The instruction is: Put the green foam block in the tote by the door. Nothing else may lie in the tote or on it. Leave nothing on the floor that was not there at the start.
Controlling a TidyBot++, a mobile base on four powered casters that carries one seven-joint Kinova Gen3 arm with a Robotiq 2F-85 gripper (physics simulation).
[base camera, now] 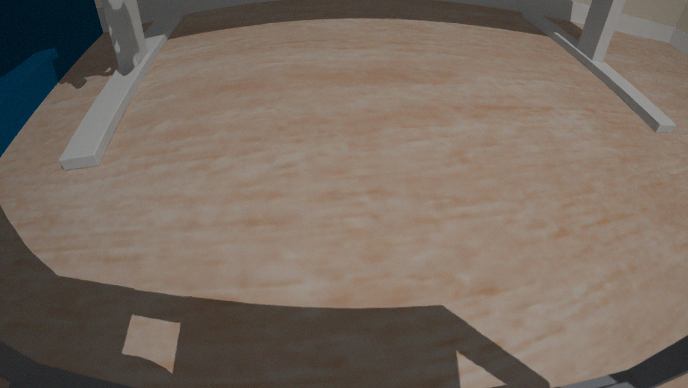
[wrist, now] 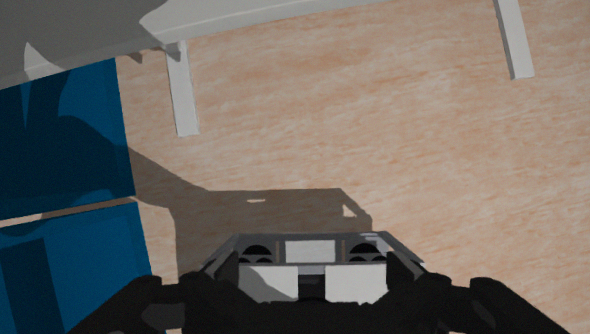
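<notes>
My gripper is open and empty, with its two black fingers wide apart at the bottom of the wrist view. It points down, over the front part of my own base, whose grey frame and white panels show between and behind the fingers. The green foam block and the tote by the door do not show in either view. The grey table top shows at the upper left of the wrist view, and nothing is seen lying on the part of it in view.
The table's white left foot and right foot stand on the wood floor ahead. Large blue surfaces lie along the left: a farther one and a nearer one, with a narrow gap between. Walls show behind the table.
</notes>
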